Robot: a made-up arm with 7 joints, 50 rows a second.
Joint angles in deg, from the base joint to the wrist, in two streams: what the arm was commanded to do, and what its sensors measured. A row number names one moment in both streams.
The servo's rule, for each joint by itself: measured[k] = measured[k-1] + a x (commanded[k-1-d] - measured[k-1]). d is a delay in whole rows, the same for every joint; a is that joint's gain. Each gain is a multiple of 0.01, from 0.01 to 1. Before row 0 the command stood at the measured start. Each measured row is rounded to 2 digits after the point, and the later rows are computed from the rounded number. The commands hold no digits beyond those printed.
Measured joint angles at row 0:
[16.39, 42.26, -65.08, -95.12, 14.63, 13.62, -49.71]
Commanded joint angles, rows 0 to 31:
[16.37, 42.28, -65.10, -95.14, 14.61, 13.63, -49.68]
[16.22, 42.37, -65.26, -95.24, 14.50, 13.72, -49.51]
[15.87, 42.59, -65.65, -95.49, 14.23, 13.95, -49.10]
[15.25, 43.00, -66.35, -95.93, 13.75, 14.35, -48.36]
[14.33, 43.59, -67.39, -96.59, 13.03, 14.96, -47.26]
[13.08, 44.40, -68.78, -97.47, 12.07, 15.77, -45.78]
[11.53, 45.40, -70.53, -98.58, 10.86, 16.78, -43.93]
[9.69, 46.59, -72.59, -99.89, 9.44, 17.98, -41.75]
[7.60, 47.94, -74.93, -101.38, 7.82, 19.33, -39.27]
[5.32, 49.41, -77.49, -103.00, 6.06, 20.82, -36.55]
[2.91, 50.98, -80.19, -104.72, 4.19, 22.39, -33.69]
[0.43, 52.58, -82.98, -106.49, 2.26, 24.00, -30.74]
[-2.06, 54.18, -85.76, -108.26, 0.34, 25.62, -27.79]
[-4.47, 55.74, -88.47, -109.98, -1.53, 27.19, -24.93]
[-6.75, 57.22, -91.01, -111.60, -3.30, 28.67, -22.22]
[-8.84, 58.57, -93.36, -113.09, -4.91, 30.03, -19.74]
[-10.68, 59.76, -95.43, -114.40, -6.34, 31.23, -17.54]
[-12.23, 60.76, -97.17, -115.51, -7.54, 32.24, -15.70]
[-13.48, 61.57, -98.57, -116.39, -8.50, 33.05, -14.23]
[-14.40, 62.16, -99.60, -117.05, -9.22, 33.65, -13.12]
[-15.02, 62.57, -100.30, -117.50, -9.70, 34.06, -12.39]
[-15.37, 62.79, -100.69, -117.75, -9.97, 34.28, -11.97]
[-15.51, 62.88, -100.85, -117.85, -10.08, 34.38, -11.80]
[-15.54, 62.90, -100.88, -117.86, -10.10, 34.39, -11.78]
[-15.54, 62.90, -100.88, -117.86, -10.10, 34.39, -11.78]
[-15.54, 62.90, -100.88, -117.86, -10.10, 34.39, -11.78]
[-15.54, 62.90, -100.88, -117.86, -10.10, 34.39, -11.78]
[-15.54, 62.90, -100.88, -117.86, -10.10, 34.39, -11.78]
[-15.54, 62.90, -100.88, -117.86, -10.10, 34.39, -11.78]
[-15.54, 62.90, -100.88, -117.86, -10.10, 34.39, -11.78]
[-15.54, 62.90, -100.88, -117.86, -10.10, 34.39, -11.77]
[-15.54, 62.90, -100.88, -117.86, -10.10, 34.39, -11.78]
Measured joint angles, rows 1 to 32:
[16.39, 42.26, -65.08, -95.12, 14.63, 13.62, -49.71]
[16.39, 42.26, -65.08, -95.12, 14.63, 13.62, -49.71]
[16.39, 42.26, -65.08, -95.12, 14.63, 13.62, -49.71]
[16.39, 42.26, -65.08, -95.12, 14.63, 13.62, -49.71]
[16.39, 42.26, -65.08, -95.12, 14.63, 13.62, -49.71]
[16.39, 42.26, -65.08, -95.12, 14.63, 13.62, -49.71]
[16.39, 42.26, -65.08, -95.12, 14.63, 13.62, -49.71]
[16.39, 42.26, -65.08, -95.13, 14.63, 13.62, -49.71]
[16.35, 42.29, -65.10, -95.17, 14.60, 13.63, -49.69]
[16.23, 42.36, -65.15, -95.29, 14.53, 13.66, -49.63]
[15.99, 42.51, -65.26, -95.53, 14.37, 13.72, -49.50]
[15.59, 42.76, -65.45, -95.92, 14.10, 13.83, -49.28]
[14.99, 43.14, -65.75, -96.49, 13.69, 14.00, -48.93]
[14.16, 43.66, -66.18, -97.26, 13.12, 14.25, -48.43]
[13.09, 44.33, -66.76, -98.23, 12.38, 14.59, -47.76]
[11.77, 45.16, -67.50, -99.40, 11.47, 15.02, -46.91]
[10.22, 46.14, -68.40, -100.73, 10.39, 15.54, -45.87]
[8.47, 47.25, -69.46, -102.21, 9.15, 16.16, -44.65]
[6.54, 48.48, -70.68, -103.79, 7.77, 16.87, -43.26]
[4.48, 49.79, -72.04, -105.44, 6.28, 17.66, -41.71]
[2.33, 51.16, -73.52, -107.12, 4.72, 18.52, -40.03]
[0.15, 52.55, -75.09, -108.78, 3.12, 19.43, -38.25]
[-2.01, 53.93, -76.73, -110.37, 1.51, 20.38, -36.40]
[-4.09, 55.27, -78.41, -111.86, -0.06, 21.36, -34.51]
[-6.04, 56.53, -80.10, -113.21, -1.56, 22.34, -32.63]
[-7.83, 57.69, -81.76, -114.39, -2.95, 23.30, -30.79]
[-9.41, 58.72, -83.37, -115.37, -4.20, 24.23, -29.02]
[-10.76, 59.61, -84.89, -116.16, -5.30, 25.11, -27.36]
[-11.87, 60.34, -86.31, -116.75, -6.23, 25.94, -25.82]
[-12.74, 60.92, -87.62, -117.16, -7.00, 26.70, -24.42]
[-13.41, 61.38, -88.81, -117.42, -7.62, 27.39, -23.16]
[-13.92, 61.73, -89.90, -117.58, -8.12, 28.02, -22.02]
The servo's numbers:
d 7
a 0.24 0.23 0.09 0.37 0.20 0.09 0.10

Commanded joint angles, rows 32 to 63:
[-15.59, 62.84, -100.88, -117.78, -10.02, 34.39, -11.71]
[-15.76, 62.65, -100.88, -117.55, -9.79, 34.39, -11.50]
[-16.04, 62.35, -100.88, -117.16, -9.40, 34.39, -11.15]
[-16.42, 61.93, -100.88, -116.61, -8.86, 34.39, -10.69]
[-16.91, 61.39, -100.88, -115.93, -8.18, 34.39, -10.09]
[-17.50, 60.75, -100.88, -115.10, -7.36, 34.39, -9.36]
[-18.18, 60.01, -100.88, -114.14, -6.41, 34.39, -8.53]
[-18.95, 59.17, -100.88, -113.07, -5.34, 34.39, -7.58]
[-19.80, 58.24, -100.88, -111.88, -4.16, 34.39, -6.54]
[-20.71, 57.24, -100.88, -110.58, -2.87, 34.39, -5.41]
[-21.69, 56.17, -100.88, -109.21, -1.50, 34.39, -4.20]
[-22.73, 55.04, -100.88, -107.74, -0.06, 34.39, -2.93]
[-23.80, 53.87, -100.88, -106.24, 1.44, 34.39, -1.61]
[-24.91, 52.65, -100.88, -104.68, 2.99, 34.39, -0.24]
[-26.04, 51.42, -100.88, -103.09, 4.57, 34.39, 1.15]
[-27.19, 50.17, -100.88, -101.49, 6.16, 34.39, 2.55]
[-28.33, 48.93, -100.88, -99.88, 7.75, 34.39, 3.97]
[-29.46, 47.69, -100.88, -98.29, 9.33, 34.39, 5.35]
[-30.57, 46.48, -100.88, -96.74, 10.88, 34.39, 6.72]
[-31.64, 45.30, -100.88, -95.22, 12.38, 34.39, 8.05]
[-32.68, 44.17, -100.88, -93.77, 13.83, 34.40, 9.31]
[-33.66, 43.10, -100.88, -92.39, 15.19, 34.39, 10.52]
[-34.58, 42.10, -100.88, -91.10, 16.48, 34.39, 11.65]
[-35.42, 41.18, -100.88, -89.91, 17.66, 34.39, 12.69]
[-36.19, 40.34, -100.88, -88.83, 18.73, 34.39, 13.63]
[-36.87, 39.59, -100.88, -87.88, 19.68, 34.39, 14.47]
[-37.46, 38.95, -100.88, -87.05, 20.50, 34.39, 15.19]
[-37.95, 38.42, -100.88, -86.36, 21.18, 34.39, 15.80]
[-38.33, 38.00, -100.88, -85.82, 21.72, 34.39, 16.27]
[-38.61, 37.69, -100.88, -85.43, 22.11, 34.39, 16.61]
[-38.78, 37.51, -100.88, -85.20, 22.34, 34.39, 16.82]
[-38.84, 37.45, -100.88, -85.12, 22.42, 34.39, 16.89]
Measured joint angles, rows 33 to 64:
[-14.31, 62.00, -90.89, -117.68, -8.52, 28.59, -21.00]
[-14.61, 62.21, -91.79, -117.75, -8.84, 29.11, -20.08]
[-14.83, 62.37, -92.61, -117.79, -9.09, 29.59, -19.25]
[-15.00, 62.49, -93.35, -117.82, -9.29, 30.02, -18.50]
[-15.13, 62.58, -94.03, -117.83, -9.45, 30.41, -17.83]
[-15.23, 62.65, -94.65, -117.84, -9.58, 30.77, -17.22]
[-15.30, 62.71, -95.21, -117.85, -9.68, 31.10, -16.68]
[-15.37, 62.74, -95.72, -117.82, -9.75, 31.40, -16.18]
[-15.46, 62.72, -96.18, -117.72, -9.76, 31.67, -15.71]
[-15.60, 62.63, -96.60, -117.51, -9.69, 31.91, -15.25]
[-15.80, 62.47, -96.99, -117.18, -9.52, 32.13, -14.79]
[-16.07, 62.22, -97.34, -116.72, -9.25, 32.33, -14.32]
[-16.41, 61.88, -97.66, -116.12, -8.87, 32.52, -13.82]
[-16.83, 61.45, -97.95, -115.39, -8.38, 32.69, -13.29]
[-17.34, 60.93, -98.21, -114.53, -7.77, 32.84, -12.72]
[-17.93, 60.31, -98.45, -113.55, -7.05, 32.98, -12.10]
[-18.60, 59.60, -98.67, -112.45, -6.21, 33.11, -11.43]
[-19.34, 58.81, -98.87, -111.25, -5.27, 33.23, -10.71]
[-20.15, 57.94, -99.05, -109.95, -4.23, 33.33, -9.93]
[-21.03, 57.00, -99.21, -108.58, -3.10, 33.43, -9.10]
[-21.96, 56.00, -99.36, -107.14, -1.88, 33.52, -8.21]
[-22.94, 54.95, -99.50, -105.64, -0.59, 33.60, -7.27]
[-23.96, 53.85, -99.62, -104.10, 0.76, 33.67, -6.29]
[-25.01, 52.72, -99.73, -102.54, 2.16, 33.73, -5.26]
[-26.08, 51.56, -99.83, -100.97, 3.59, 33.79, -4.20]
[-27.16, 50.39, -99.92, -99.40, 5.05, 33.84, -3.11]
[-28.24, 49.22, -100.01, -97.85, 6.52, 33.89, -1.99]
[-29.31, 48.06, -100.09, -96.34, 7.98, 33.94, -0.86]
[-30.35, 46.92, -100.16, -94.88, 9.42, 33.98, 0.28]
[-31.37, 45.81, -100.22, -93.48, 10.83, 34.02, 1.42]
[-32.34, 44.75, -100.28, -92.16, 12.20, 34.05, 2.55]
[-33.26, 43.74, -100.33, -90.93, 13.51, 34.08, 3.66]

